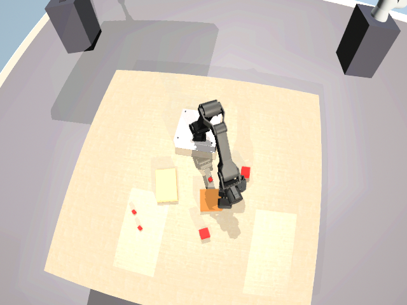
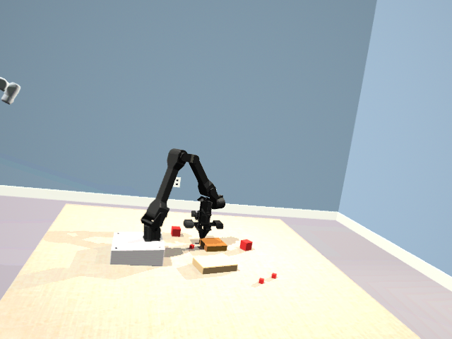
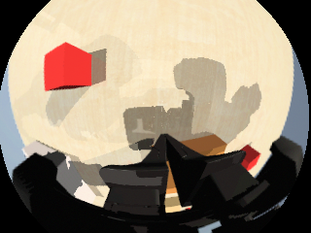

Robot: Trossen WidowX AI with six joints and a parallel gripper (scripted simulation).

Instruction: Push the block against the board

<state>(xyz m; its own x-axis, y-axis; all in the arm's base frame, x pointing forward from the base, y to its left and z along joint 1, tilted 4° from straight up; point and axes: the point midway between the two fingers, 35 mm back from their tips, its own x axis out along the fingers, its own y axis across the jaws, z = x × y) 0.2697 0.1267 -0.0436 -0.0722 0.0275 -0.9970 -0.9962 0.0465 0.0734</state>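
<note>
Now: gripper tip 4 cm short of the square block, 6 cm to the left of it and 1 cm below it. Also, from my gripper tip: pale cream board 3 cm behind, 28 cm to the right, 1 cm above.
</note>
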